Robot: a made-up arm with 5 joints.
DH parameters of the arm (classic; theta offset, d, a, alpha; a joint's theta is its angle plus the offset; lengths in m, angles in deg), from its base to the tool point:
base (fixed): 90 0.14 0 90
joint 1: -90 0.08 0.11 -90
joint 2: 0 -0.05 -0.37 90
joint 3: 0 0.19 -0.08 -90
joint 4: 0 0.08 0.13 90
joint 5: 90 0.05 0.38 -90
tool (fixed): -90 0.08 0 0
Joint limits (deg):
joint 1: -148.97..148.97
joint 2: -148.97..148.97
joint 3: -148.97..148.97
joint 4: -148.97..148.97
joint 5: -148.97..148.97
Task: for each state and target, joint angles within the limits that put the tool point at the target. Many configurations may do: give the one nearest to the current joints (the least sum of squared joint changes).
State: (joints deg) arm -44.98 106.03 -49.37 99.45 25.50
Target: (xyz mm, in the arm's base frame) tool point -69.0 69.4 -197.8
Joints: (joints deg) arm -20.87 133.68 -59.45 98.16 15.95
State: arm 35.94 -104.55 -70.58 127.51 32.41
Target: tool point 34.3 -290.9 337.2
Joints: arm 40.95 -69.24 -84.27 111.27 65.76
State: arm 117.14 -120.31 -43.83 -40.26 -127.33
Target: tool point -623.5 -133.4 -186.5
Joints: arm 138.80 -107.57 -35.92 -85.76 -138.26
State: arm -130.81 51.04 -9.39 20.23 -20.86
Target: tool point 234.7 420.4 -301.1
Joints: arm -99.89 -4.37 29.64 25.29 -4.86
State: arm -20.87 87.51 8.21 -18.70 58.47
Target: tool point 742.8 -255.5 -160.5
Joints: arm -28.78 103.31 16.93 -27.22 79.50
